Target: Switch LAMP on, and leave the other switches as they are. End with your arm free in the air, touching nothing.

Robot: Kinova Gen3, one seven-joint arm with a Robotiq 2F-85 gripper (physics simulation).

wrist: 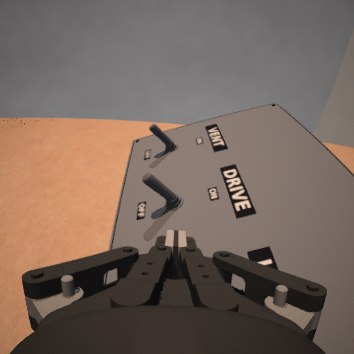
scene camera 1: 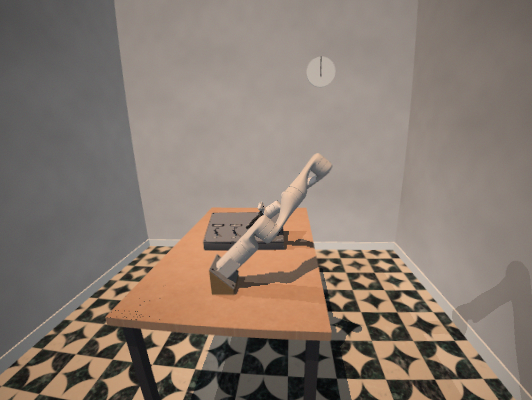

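Seen in the pictures: gripper, between the fingertips: [wrist: 175, 241] [scene camera 1: 246, 228]; arm's base, origin of its link: [scene camera 1: 224, 268].
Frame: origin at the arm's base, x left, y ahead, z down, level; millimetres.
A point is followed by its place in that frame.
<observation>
The grey switch panel [scene camera 1: 227, 219] {x 74, y 551, z -44 mm} [wrist: 300, 200] {x -33, y 549, z -44 mm} lies on the table. In the wrist view, the VENT switch [wrist: 162, 136] {x 126, y 418, z -20 mm} and the DRIVE switch [wrist: 161, 189] {x 6, y 415, z -22 mm} both lean toward their OFF labels. Part of the LAMP label [wrist: 262, 257] {x -80, y 495, z -25 mm} shows at the right of the fingers; the LAMP lever is hidden behind the gripper, so its position cannot be told. My gripper [scene camera 1: 249, 227] {x -66, y 423, z -32 mm} [wrist: 175, 241] {x -66, y 423, z -32 mm} is shut with nothing between its fingertips. It is low over the panel, on the near side of the DRIVE lever in the wrist view. Whether it touches the LAMP lever is hidden.
The wooden table [scene camera 1: 190, 285] {x 173, y -4, z 89 mm} [wrist: 60, 175] {x 160, y 222, z 89 mm} carries the panel and the arm's angled base mount [scene camera 1: 223, 282] {x -9, y -74, z 23 mm}. The arm [scene camera 1: 295, 197] {x -338, y 52, z -327 mm} reaches over the panel's right part in the scene view and hides it. Walls stand behind and at the sides.
</observation>
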